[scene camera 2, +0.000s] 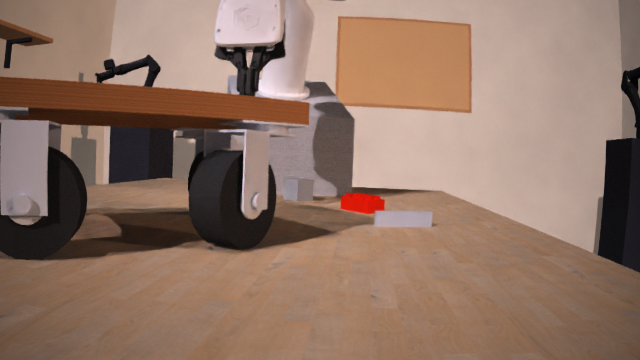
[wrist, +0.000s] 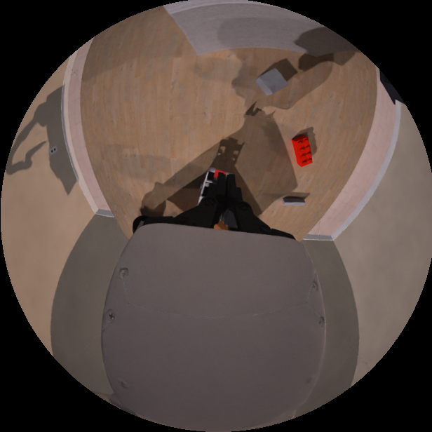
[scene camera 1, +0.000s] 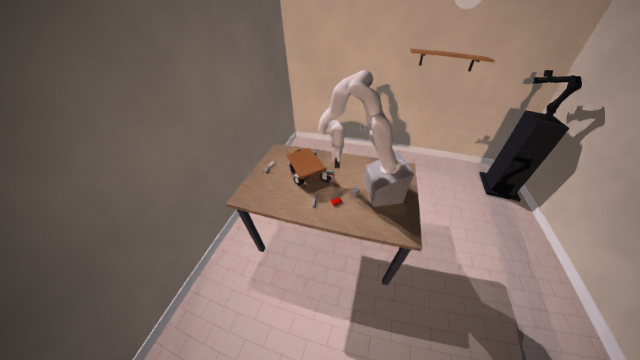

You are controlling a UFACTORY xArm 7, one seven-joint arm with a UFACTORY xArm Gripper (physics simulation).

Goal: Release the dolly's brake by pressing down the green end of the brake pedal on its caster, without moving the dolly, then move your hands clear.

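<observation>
The dolly [scene camera 1: 306,163] [scene camera 2: 150,102], a brown wooden deck on black-wheeled casters, stands on the table. In scene camera 1 the pedal's green end [scene camera 1: 329,173] shows at the near right caster, beside the gripper's tips. The pedal's red end [scene camera 1: 333,175] [wrist: 219,173] shows in the wrist view right at the fingertips. The green end is hidden behind the fingers there, and the pedal is hidden in scene camera 2. My gripper [scene camera 1: 337,165] [scene camera 2: 248,93] [wrist: 223,185] is shut and empty, pointing down over the pedal. Contact with the pedal cannot be told.
A red brick [scene camera 1: 336,201] [scene camera 2: 362,203] [wrist: 302,150], a grey block [scene camera 1: 355,191] [scene camera 2: 298,189] [wrist: 272,82] and a thin grey bar [scene camera 1: 314,202] [scene camera 2: 403,218] [wrist: 294,201] lie on the table. A small tool-like thing [scene camera 1: 269,166] lies left of the dolly. The arm's grey pedestal [scene camera 1: 387,186] stands right.
</observation>
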